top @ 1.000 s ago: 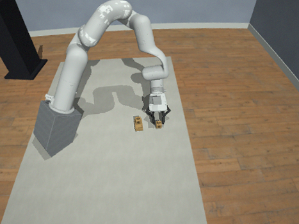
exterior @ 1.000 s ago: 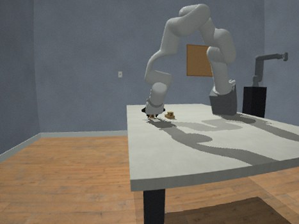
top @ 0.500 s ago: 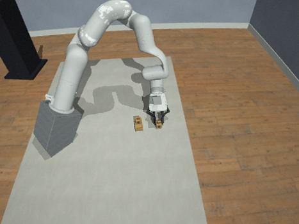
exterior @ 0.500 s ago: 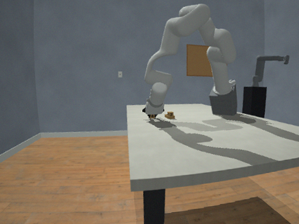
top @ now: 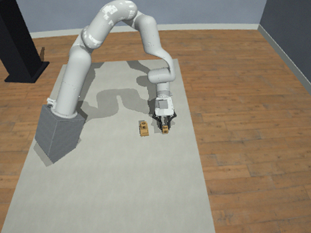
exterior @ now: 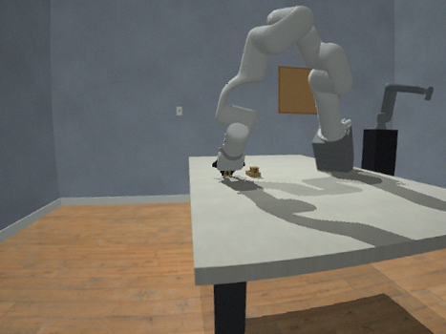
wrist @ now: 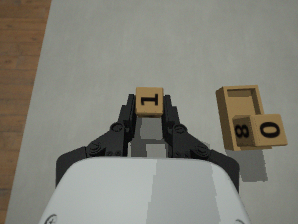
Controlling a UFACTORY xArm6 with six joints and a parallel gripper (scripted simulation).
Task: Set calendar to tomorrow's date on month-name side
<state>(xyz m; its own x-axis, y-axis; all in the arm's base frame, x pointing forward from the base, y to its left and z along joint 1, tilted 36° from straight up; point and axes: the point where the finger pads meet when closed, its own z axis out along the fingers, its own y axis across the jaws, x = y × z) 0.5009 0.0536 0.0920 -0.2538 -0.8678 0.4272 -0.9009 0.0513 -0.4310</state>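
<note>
The wooden calendar tray lies 11 cm behind my hand, 2 cm to the right of it and 2 cm below it. Also, from my hand: wooden digit cube: 2 cm to the right, 1 cm below.
</note>
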